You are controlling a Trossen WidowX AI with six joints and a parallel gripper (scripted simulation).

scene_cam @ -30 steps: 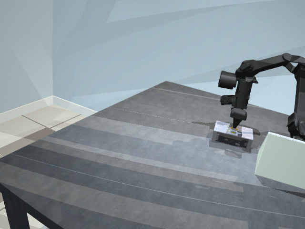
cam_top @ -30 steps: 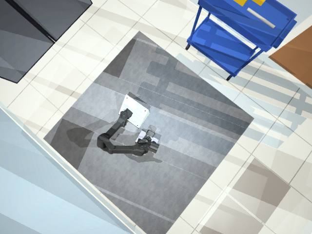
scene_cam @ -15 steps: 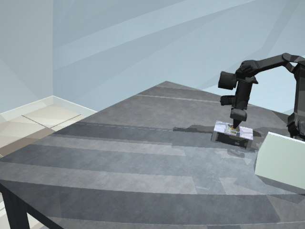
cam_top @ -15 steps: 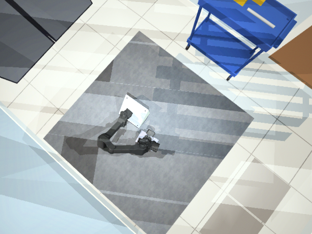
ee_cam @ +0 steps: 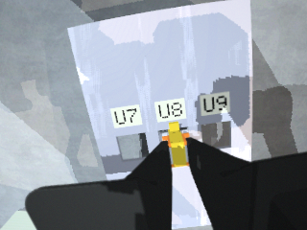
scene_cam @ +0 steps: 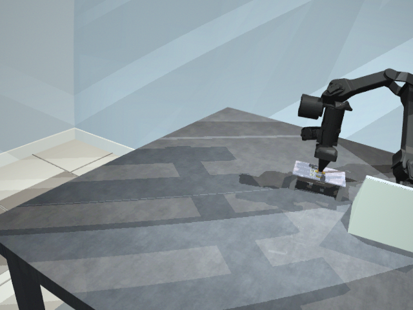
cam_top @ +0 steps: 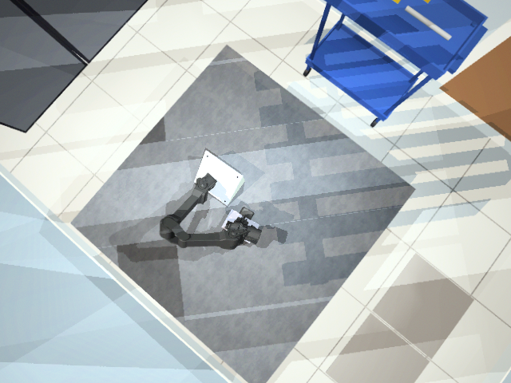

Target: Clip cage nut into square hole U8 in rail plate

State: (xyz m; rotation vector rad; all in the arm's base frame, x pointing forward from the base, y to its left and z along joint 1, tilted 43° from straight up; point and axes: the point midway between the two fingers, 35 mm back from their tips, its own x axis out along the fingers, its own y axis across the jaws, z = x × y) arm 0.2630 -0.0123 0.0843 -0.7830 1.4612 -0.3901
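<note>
My gripper tip is 10 mm above the cage nut.
</note>
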